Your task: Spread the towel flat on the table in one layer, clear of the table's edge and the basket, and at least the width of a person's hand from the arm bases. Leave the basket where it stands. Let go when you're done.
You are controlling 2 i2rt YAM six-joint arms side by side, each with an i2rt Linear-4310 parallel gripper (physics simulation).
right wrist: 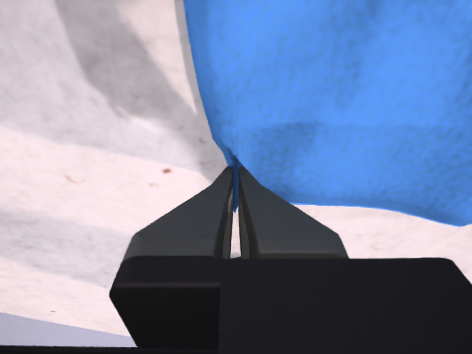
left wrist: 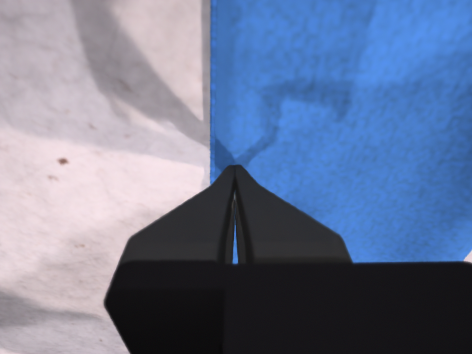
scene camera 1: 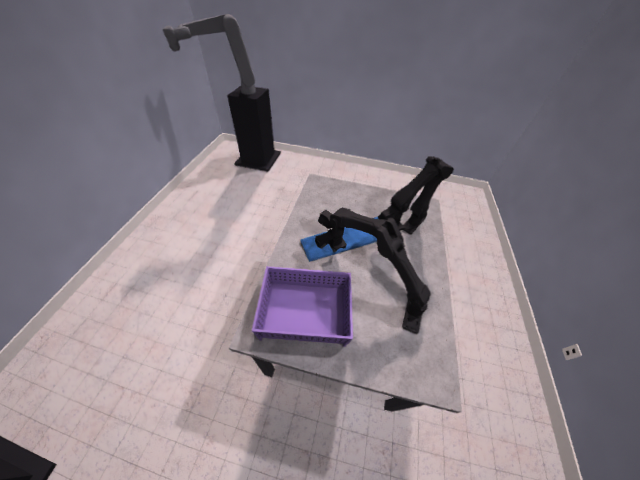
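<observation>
The blue towel (scene camera 1: pixel 312 250) (left wrist: pixel 380 165) (right wrist: pixel 325 75) lies as a long narrow strip across the table (scene camera 1: pixel 413 372), beyond the basket. How many layers it has cannot be told. My left gripper (scene camera 1: pixel 338 246) (left wrist: pixel 234 176) is shut, its tips over the towel just inside a straight edge, with no pinched cloth visible. My right gripper (right wrist: pixel 235 177) is shut on a towel corner, and the cloth puckers at its tips. In the scene view the left arm partly hides it. The purple basket (scene camera 1: pixel 302 337) stands upright, apart from the towel.
The left arm's base (scene camera 1: pixel 412 322) stands to the right of the basket. The right arm's base (scene camera 1: pixel 410 225) is farther back, near the towel's far end. The left arm reaches over the towel. A grey arm on a black pedestal (scene camera 1: pixel 251 126) stands on the floor beyond the table.
</observation>
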